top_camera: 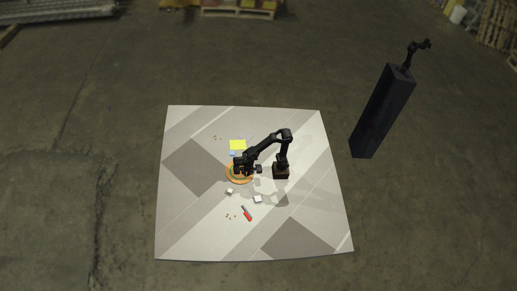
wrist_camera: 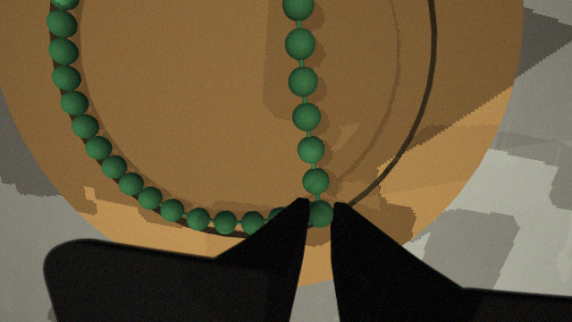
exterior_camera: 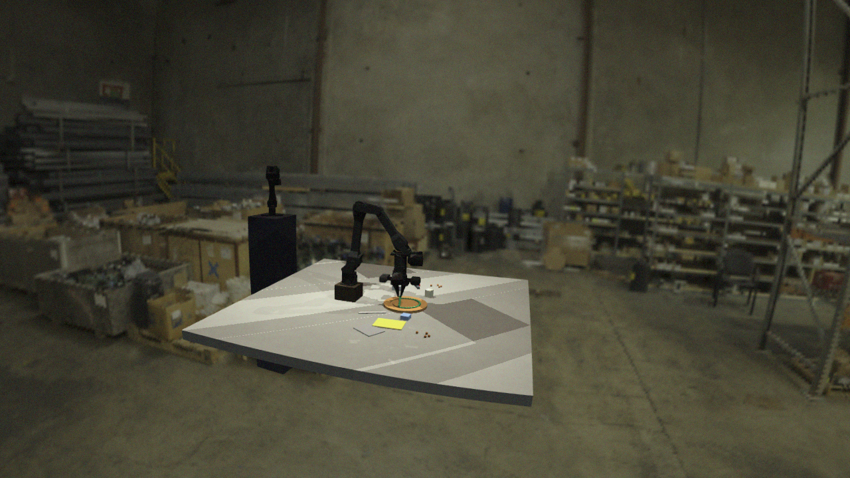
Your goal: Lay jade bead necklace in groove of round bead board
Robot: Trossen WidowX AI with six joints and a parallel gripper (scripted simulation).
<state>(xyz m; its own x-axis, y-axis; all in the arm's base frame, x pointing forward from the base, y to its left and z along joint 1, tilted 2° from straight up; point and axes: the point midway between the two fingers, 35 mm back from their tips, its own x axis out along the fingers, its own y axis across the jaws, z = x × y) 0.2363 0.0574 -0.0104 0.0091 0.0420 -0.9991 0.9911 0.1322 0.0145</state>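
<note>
Now: the blue block 100 mm ahead of my gripper tip, 190 mm to the right of it and 10 mm below it. From my gripper tip the other things lie so: red-handled tool 10 mm behind, 280 mm to the left, 20 mm below; white strip 50 mm behind, 190 mm to the right, 20 mm below; cream cube 110 mm ahead, 130 mm to the left.
</note>
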